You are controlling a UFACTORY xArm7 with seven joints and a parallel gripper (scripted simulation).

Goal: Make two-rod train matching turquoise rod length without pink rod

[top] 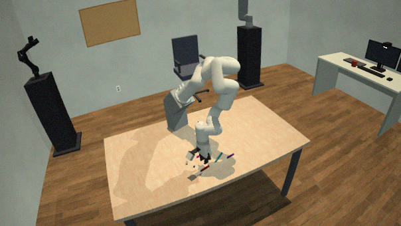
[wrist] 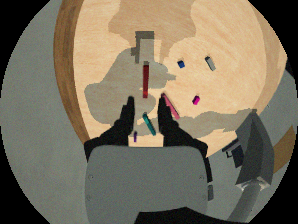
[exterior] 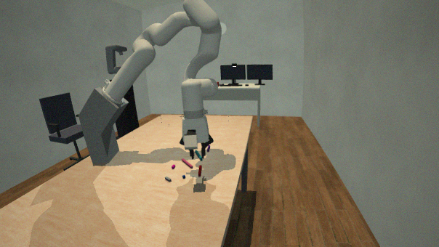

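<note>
Now: the red rod 80 mm below my hand. Round my hand: pink rod 80 mm behind, 40 mm to the left, 80 mm below; tiny blue rod 50 mm behind, 60 mm to the right, 80 mm below; magenta rod 130 mm behind, 80 mm below.
</note>
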